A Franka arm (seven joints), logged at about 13 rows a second.
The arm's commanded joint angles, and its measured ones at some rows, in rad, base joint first. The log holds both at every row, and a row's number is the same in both.
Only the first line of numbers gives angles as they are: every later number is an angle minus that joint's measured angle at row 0.
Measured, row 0:
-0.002 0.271 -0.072 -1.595 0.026 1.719 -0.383
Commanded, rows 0 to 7:
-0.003 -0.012 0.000 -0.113 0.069 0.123 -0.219
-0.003 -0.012 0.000 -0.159 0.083 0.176 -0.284
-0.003 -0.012 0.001 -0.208 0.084 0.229 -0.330
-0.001 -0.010 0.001 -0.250 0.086 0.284 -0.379
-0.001 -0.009 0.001 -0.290 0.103 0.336 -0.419
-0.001 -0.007 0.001 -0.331 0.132 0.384 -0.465
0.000 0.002 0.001 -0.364 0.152 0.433 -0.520
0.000 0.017 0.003 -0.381 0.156 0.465 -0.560
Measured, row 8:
0.000 0.018 0.001 -0.328 0.122 0.401 -0.481
